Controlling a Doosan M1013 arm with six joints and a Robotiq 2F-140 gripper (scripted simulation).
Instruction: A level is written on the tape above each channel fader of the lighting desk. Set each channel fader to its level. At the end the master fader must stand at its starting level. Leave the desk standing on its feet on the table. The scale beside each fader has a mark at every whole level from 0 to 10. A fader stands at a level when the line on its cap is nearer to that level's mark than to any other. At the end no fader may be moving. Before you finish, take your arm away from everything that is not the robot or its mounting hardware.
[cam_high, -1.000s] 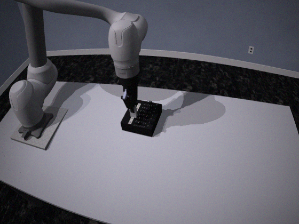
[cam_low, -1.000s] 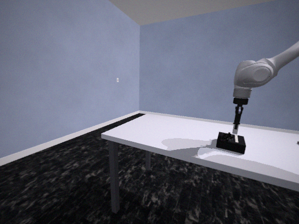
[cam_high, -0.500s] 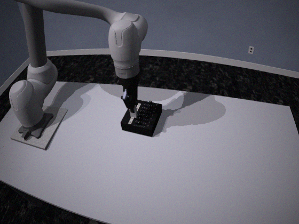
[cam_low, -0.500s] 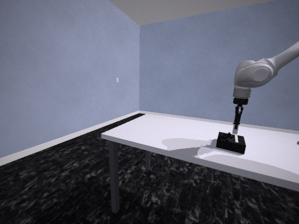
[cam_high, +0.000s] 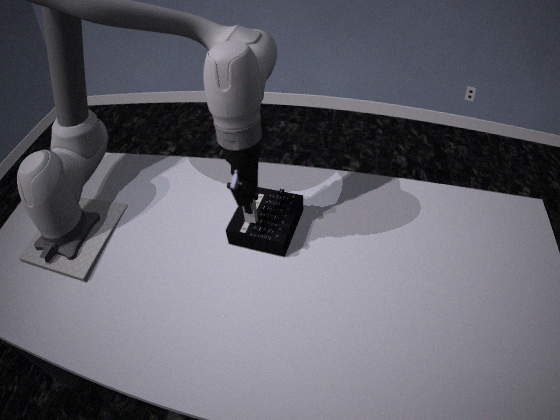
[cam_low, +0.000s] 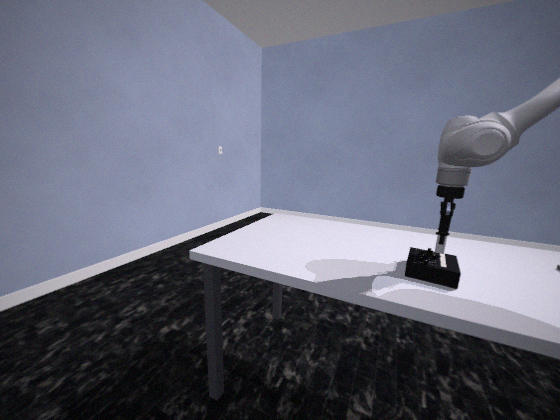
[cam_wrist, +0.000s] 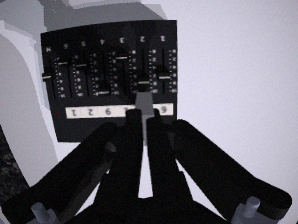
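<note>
Now: the master fader 50 mm ahead of my hand, 110 mm to the left of it and 30 mm below it.
</note>
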